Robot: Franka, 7 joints.
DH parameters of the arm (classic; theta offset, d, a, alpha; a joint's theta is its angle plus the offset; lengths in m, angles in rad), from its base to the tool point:
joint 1: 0 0.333 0 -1.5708
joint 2: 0 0 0 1.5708
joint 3: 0 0.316 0.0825 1.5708
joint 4: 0 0 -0.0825 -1.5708
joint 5: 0 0.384 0 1.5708
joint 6: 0 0 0.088 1.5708
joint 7: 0 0.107 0 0
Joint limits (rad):
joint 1: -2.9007..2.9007
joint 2: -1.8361..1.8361
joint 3: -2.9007..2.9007
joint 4: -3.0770..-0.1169
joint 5: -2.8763..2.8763
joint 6: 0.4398..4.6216
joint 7: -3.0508..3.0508
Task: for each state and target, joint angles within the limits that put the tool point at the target. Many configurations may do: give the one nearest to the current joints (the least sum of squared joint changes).
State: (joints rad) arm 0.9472 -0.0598 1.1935 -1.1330 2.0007 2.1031 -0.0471
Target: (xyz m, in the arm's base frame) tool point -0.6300 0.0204 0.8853
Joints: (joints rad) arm 0.6637 -0.6974 1.5262 -0.8465 2.0600 2.1708 -0.0471
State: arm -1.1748 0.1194 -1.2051 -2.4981 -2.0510 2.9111 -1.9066
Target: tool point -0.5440 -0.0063 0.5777
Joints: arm -1.7827 -0.4140 -1.3137 -1.9548 -2.0102 3.0176 -1.9066
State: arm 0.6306 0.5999 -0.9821 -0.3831 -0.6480 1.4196 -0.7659
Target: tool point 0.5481 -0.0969 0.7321
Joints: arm 0.5569 0.5588 -1.0265 -0.8157 -0.5584 0.9261 -0.7659
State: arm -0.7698 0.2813 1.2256 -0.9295 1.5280 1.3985 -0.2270
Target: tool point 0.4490 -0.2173 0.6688
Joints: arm -1.3852 0.2170 0.7935 -1.4448 1.1804 0.7266 -0.2270
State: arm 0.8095 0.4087 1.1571 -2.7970 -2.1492 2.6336 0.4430
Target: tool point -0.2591 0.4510 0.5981
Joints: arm 1.0691 -0.4581 0.8737 -2.1013 -2.1438 2.5306 0.4430
